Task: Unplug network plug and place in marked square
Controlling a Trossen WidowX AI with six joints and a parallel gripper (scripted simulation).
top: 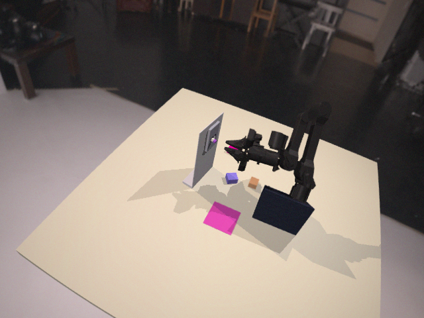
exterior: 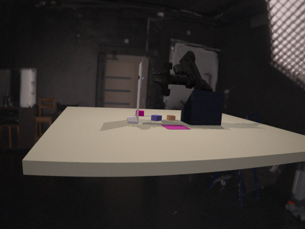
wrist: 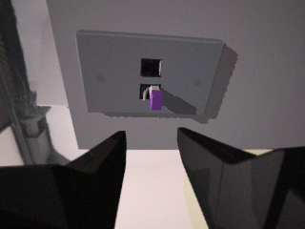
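The network plug lies 50 mm ahead of my gripper tip and 20 mm to the right of it. The rest, counted from my gripper tip: magenta marked square: 240 mm below, 160 mm to the left, 70 mm behind; then upright grey panel: 100 mm below, 70 mm ahead, 30 mm to the right; then thin pale tab: 60 mm ahead, 20 mm to the right.
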